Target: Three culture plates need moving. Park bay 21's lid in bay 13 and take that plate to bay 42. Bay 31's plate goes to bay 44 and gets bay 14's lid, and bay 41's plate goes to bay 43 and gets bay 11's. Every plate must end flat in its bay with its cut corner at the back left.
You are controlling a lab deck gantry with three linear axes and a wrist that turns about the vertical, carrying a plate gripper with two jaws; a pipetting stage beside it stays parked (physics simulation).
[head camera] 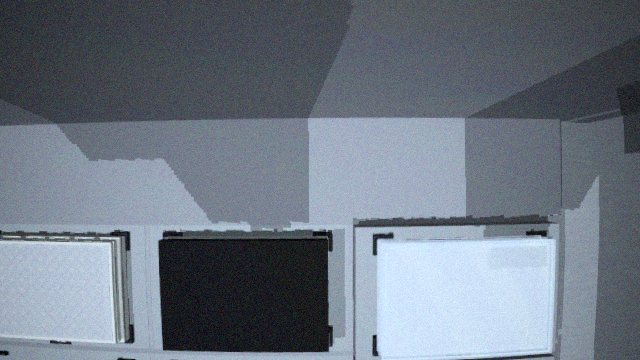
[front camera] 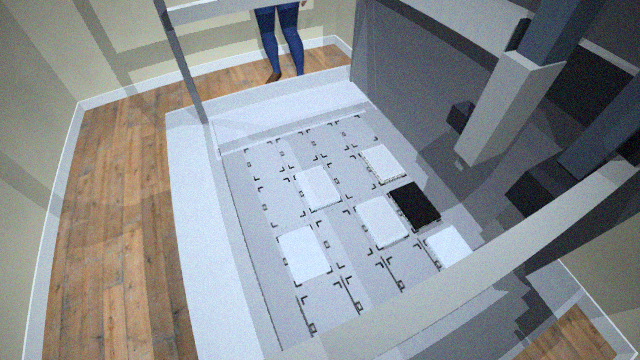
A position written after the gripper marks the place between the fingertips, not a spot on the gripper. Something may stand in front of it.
The gripper shows in the front camera view [503, 229]; in the head camera view it is out of frame. A thin pale lid shows in the front camera view [305, 258]; in the head camera view it is out of frame.
